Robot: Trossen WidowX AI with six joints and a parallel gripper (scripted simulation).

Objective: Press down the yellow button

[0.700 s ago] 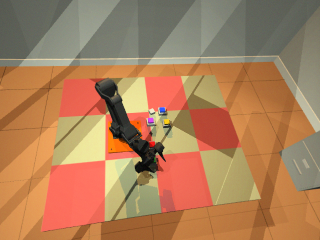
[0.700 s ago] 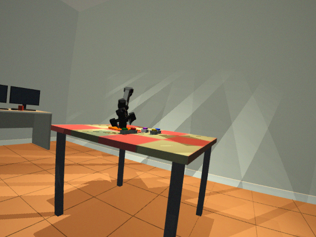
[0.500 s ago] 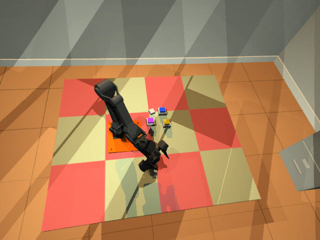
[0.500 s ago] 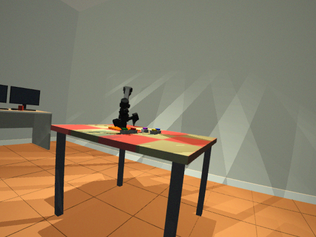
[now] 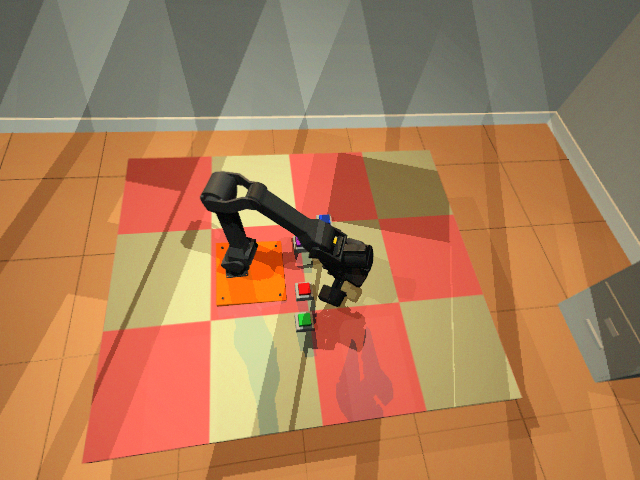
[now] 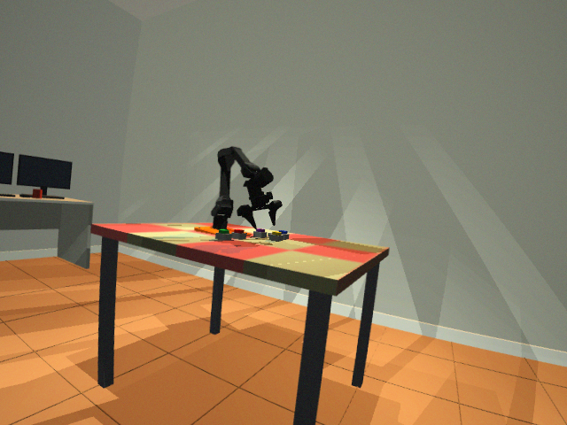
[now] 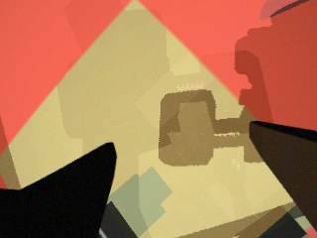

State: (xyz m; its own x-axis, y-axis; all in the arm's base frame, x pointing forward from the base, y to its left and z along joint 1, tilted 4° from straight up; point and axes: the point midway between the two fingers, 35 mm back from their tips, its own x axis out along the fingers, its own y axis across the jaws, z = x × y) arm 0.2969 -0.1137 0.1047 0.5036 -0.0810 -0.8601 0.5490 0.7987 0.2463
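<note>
My gripper tip is now 15 cm to the right of the yellow button, 3 cm above it and 2 cm past it. Also, from my gripper tip: purple button (17 cm to the left, 11 cm behind, 3 cm below); then red button (13 cm behind, 3 cm below, 1 cm to the left); then green button (15 cm behind, 8 cm to the right, 3 cm below).
</note>
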